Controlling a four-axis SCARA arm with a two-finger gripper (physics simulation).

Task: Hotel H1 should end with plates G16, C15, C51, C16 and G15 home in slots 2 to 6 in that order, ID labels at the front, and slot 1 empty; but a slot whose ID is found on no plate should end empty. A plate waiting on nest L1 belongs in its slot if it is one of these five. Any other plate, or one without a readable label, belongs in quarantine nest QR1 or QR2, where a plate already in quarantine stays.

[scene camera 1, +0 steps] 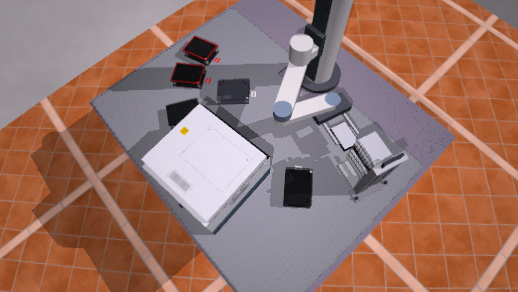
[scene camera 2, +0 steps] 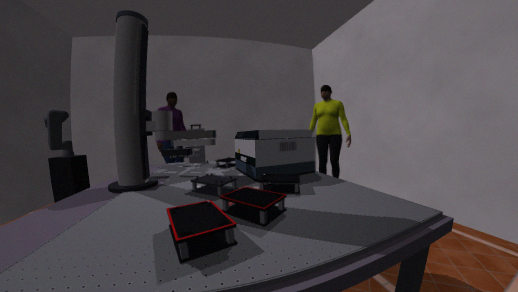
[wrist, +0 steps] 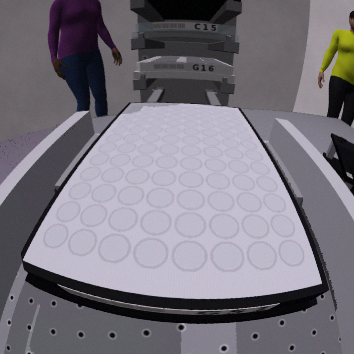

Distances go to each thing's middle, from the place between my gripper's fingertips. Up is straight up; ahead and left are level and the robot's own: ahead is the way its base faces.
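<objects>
White device (scene camera 1: 254, 179): position 310 mm to the right of my hand and 560 mm ahead of it.
</objects>
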